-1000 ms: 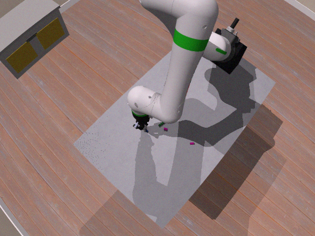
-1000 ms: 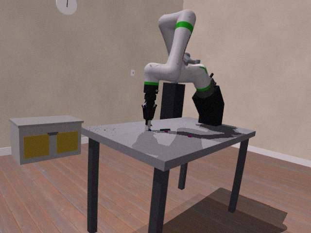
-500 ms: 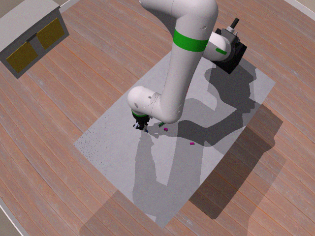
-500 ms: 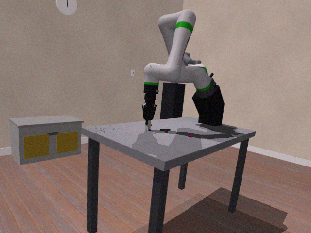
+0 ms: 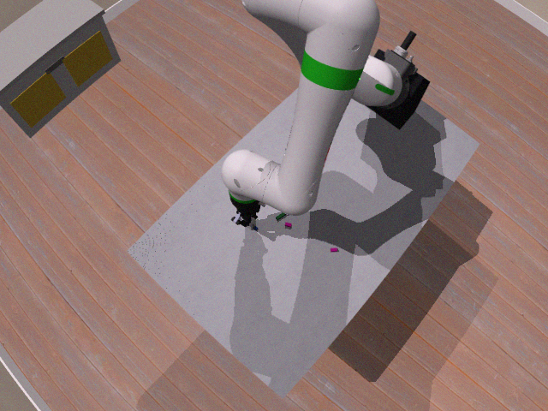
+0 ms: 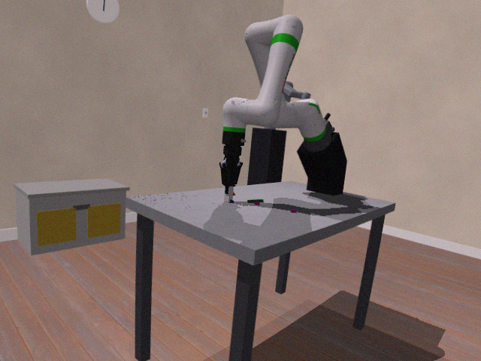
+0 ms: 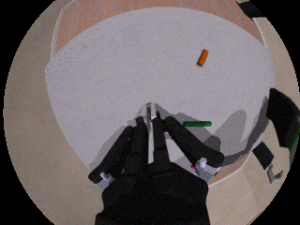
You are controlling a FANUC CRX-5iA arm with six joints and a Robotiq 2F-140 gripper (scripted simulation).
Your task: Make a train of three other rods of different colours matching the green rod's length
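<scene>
Now: hand 3 cm above the grey rod. The rest, counted from my hand: small blue rod: 3 cm below, 2 cm to the left; orange rod: 13 cm behind, 10 cm to the right, 3 cm below; green rod: 11 cm behind, 6 cm to the left, 3 cm below.
</scene>
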